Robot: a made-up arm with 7 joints.
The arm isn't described. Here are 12 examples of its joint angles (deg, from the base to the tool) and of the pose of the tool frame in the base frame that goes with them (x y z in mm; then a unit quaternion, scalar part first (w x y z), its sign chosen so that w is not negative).
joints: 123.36 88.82 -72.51 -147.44 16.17 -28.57 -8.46
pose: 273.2 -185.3 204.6 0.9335 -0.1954 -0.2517 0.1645
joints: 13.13 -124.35 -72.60 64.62 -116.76 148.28 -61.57
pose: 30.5 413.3 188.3 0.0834 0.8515 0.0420 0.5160
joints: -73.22 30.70 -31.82 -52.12 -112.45 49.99 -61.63
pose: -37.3 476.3 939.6 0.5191 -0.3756 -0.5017 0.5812
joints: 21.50 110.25 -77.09 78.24 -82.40 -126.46 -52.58
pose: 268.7 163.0 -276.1 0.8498 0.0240 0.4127 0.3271
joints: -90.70 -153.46 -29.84 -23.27 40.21 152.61 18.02
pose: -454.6 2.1 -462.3 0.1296 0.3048 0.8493 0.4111
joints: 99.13 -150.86 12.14 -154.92 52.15 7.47 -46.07
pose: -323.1 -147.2 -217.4 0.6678 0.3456 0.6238 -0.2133
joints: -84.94 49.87 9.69 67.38 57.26 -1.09 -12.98
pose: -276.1 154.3 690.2 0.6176 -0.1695 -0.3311 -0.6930
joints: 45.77 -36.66 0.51 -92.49 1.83 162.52 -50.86
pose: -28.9 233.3 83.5 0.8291 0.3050 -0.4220 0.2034
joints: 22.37 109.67 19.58 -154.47 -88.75 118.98 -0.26
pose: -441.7 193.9 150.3 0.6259 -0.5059 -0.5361 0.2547
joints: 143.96 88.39 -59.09 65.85 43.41 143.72 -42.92
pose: 299.2 -583.0 -119.0 0.8271 -0.0423 0.5603 -0.0137
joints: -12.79 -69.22 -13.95 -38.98 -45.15 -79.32 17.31
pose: -48.1 -104.9 472.1 0.5819 0.5473 -0.5928 0.1019
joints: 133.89 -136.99 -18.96 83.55 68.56 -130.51 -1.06
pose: 10.6 276.5 27.9 0.4309 -0.7278 0.4844 0.2238
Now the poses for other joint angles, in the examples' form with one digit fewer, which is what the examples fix.
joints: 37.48 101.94 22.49 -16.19 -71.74 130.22 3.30
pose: -482 -71 -503 0.755 0.255 -0.394 -0.458
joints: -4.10 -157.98 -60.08 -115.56 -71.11 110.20 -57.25
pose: -13 -36 522 0.727 -0.406 -0.324 0.450
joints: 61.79 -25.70 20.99 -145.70 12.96 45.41 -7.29
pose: -390 97 -332 0.801 0.466 0.015 -0.376
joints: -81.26 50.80 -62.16 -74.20 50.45 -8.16 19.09
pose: -8 558 291 0.140 -0.789 -0.598 -0.022
